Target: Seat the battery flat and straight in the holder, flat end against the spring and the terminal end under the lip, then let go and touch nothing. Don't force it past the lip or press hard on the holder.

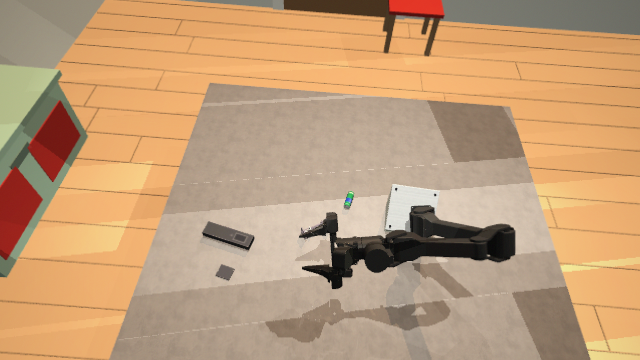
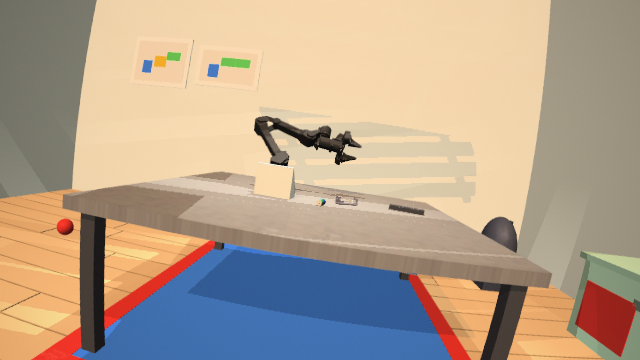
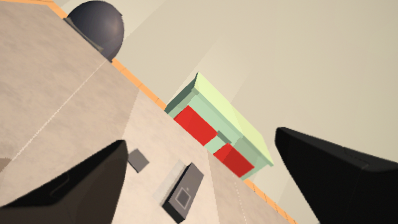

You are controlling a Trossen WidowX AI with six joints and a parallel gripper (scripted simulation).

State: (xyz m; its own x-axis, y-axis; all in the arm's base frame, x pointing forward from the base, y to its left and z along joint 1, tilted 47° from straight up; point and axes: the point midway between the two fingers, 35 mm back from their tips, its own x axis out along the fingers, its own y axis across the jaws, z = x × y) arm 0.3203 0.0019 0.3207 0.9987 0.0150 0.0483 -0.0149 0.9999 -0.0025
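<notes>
The green battery lies 160 mm behind my gripper tip, 330 mm to the right of it and 220 mm below it. The rest, counted from my gripper tip: black remote-like bar 240 mm ahead, 170 mm to the right, 220 mm below; brass plate 30 mm behind, 200 mm to the right, 220 mm below; dark square 230 mm ahead, 50 mm to the right, 230 mm below.
</notes>
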